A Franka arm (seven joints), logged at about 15 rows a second.
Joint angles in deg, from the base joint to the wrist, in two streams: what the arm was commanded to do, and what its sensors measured. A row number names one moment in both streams.
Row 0, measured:
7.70 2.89 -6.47 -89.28 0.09 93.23 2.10
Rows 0 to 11, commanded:
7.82 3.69 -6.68 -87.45 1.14 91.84 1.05
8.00 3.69 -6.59 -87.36 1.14 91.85 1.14
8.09 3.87 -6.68 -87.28 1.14 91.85 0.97
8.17 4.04 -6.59 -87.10 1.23 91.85 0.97
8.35 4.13 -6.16 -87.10 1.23 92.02 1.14
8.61 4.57 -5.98 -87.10 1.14 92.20 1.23
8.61 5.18 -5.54 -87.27 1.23 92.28 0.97
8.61 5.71 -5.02 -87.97 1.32 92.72 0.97
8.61 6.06 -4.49 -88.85 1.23 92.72 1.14
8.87 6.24 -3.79 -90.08 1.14 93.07 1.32
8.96 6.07 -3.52 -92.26 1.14 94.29 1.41
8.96 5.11 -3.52 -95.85 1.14 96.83 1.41
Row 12, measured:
8.63 5.76 -3.86 -90.14 0.14 93.34 2.09
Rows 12 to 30, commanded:
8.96 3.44 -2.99 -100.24 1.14 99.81 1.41
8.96 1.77 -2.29 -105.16 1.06 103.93 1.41
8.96 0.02 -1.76 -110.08 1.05 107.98 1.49
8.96 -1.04 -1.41 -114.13 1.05 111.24 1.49
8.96 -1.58 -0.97 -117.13 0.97 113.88 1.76
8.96 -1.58 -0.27 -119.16 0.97 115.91 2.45
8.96 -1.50 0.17 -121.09 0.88 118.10 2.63
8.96 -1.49 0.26 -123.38 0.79 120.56 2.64
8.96 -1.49 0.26 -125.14 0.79 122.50 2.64
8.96 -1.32 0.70 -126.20 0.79 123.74 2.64
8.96 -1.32 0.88 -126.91 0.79 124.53 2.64
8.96 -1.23 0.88 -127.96 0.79 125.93 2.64
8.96 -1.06 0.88 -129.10 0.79 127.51 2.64
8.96 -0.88 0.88 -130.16 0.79 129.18 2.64
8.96 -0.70 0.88 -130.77 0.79 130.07 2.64
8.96 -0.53 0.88 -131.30 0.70 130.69 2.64
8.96 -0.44 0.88 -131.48 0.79 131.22 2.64
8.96 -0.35 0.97 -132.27 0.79 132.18 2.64
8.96 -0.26 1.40 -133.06 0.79 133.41 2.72
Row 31, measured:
8.77 0.87 0.77 -130.23 0.15 130.06 2.20
